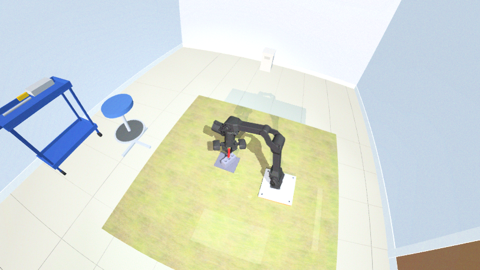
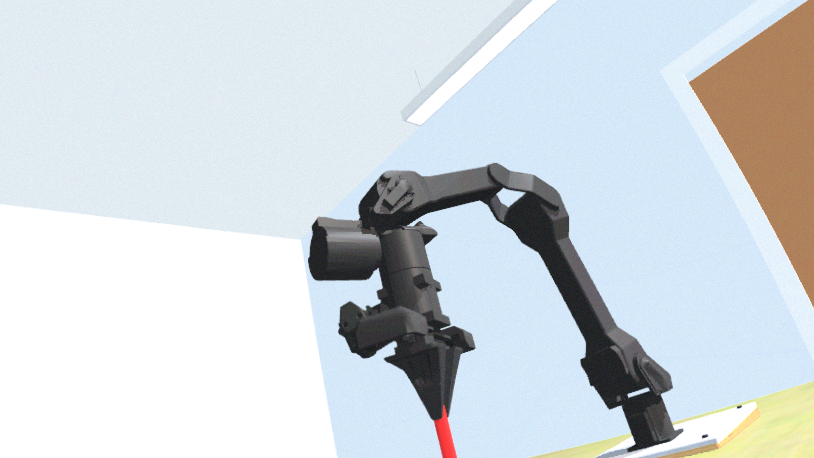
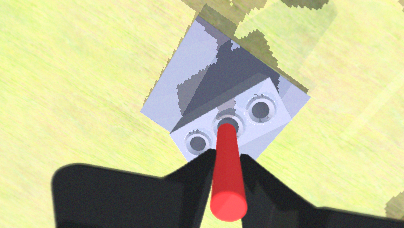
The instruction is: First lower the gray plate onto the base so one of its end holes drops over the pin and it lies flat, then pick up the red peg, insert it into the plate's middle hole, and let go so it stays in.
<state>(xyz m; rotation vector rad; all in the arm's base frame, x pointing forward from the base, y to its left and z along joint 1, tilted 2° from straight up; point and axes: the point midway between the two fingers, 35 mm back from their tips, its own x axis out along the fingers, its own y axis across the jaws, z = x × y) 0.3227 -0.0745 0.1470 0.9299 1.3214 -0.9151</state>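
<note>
The red peg is right at my gripper tip. Also, from my gripper tip: flat gray base: 10 mm ahead, 10 mm to the left, 110 mm below; then gray plate: 70 mm below.
</note>
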